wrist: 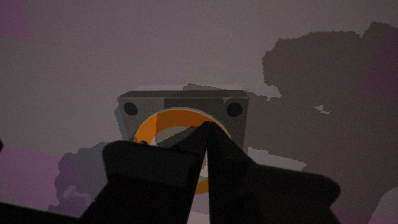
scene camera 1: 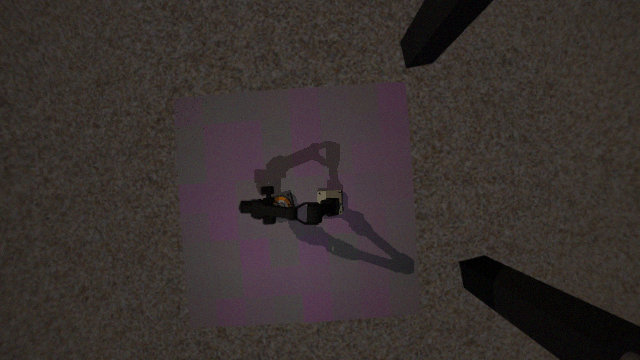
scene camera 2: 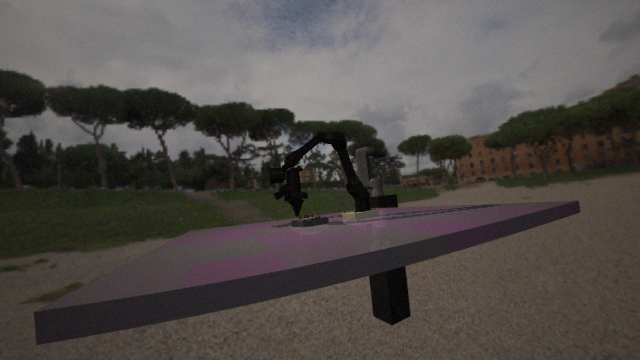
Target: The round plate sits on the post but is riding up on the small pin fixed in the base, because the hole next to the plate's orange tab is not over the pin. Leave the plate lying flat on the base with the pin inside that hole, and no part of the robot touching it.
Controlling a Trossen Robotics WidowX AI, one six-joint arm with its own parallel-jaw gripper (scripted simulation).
Scene:
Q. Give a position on a round plate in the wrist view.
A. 165,126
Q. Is the gripper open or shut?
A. Shut.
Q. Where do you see a base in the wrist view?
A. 230,107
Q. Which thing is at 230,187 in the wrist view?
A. The gripper.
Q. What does the gripper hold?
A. Nothing.

